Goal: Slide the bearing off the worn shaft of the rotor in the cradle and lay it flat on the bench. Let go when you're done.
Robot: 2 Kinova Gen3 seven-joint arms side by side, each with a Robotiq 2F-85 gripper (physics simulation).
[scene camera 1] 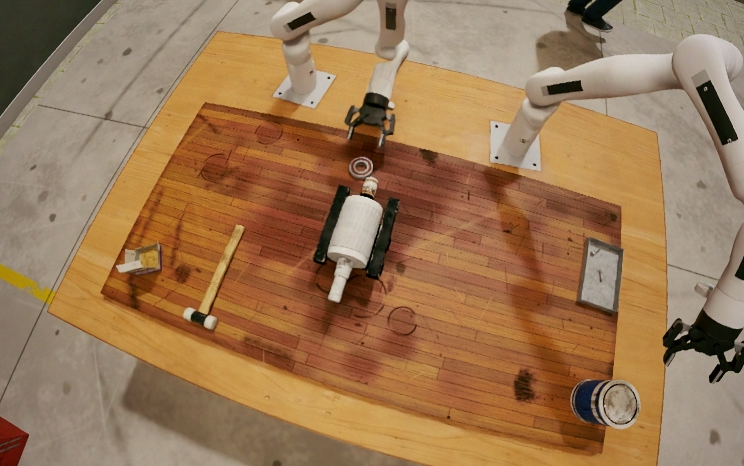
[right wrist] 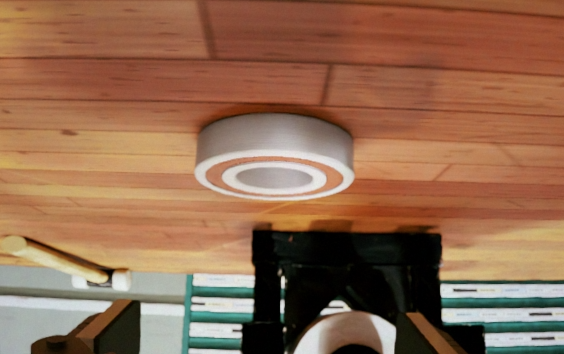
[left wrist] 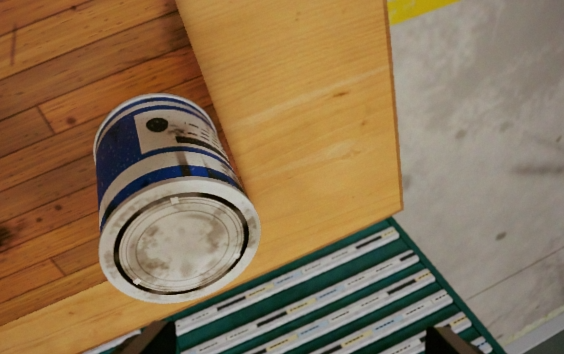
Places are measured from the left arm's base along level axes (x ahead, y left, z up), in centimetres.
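Where they show: left gripper, between the fingertips: [scene camera 1: 688,372] [left wrist: 300,353]; right gripper, between the fingertips: [scene camera 1: 364,143] [right wrist: 267,335]; left arm's base, origin of its link: [scene camera 1: 515,145]; right arm's base, origin of its link: [scene camera 1: 304,85].
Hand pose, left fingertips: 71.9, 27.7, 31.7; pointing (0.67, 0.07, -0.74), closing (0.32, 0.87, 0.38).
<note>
Things, the pixels of their centre, and the offset from my left fingertips, as dx, dy, dz. "pt": a spot on its surface instead.
- bearing, middle of its body: [right wrist: 274,162] [scene camera 1: 361,168] -50.9, -77.3, -28.1
- white rotor, middle of its body: [scene camera 1: 353,236] -24.3, -73.8, -17.0
- black cradle, a spot on its surface: [right wrist: 347,247] pt -30.4, -73.3, -27.5
- mallet, middle of its body: [right wrist: 69,268] [scene camera 1: 219,273] -11.0, -110.5, -27.2
- small open box, middle of its body: [scene camera 1: 139,258] -9.8, -134.7, -23.2
- grey tray, middle of its body: [scene camera 1: 601,274] -28.5, -1.8, -27.7
- white can, middle of its body: [left wrist: 168,191] [scene camera 1: 603,402] +7.3, -5.1, -22.2
The bearing [scene camera 1: 352,168] [right wrist: 210,138], a grey ring with a reddish-brown band, lies flat on the bench, apart from the rotor. The white rotor [scene camera 1: 356,227] [right wrist: 306,335] rests in the black cradle [scene camera 1: 387,230] [right wrist: 347,247], its worn shaft end [scene camera 1: 370,186] pointing toward the bearing. My right gripper [scene camera 1: 365,140] [right wrist: 267,335] is open and empty, above the bench and behind the bearing in the scene view. My left gripper [scene camera 1: 700,368] [left wrist: 301,340] is open and empty, beyond the bench's right edge.
A mallet [scene camera 1: 219,274] [right wrist: 65,262] and a small open box [scene camera 1: 149,259] lie at the left of the bench. A grey tray [scene camera 1: 579,274] with small parts lies at the right. A blue and white can [scene camera 1: 590,401] [left wrist: 120,150] stands at the front right corner.
</note>
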